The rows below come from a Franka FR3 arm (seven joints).
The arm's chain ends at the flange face. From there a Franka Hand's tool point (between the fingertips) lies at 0.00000 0.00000 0.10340 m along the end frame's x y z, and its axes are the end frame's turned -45 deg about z.
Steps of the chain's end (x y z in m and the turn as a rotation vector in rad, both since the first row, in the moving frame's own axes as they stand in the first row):
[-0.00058, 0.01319, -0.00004, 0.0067, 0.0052, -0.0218]
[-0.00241, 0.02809, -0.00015, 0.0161, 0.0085, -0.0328]
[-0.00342, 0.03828, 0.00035, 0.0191, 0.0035, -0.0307]
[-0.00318, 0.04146, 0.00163, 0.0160, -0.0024, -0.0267]
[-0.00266, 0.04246, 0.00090, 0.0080, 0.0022, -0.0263]
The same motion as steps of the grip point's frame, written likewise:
[-0.00887, 0.00880, -0.00004, 0.0011, 0.0084, -0.0218]
[-0.01978, 0.01757, -0.00017, 0.0054, 0.0174, -0.0328]
[-0.02785, 0.02348, 0.00033, 0.0110, 0.0160, -0.0307]
[-0.03059, 0.02571, 0.00162, 0.0130, 0.0096, -0.0267]
[-0.03116, 0.02771, 0.00090, 0.0041, 0.0072, -0.0263]

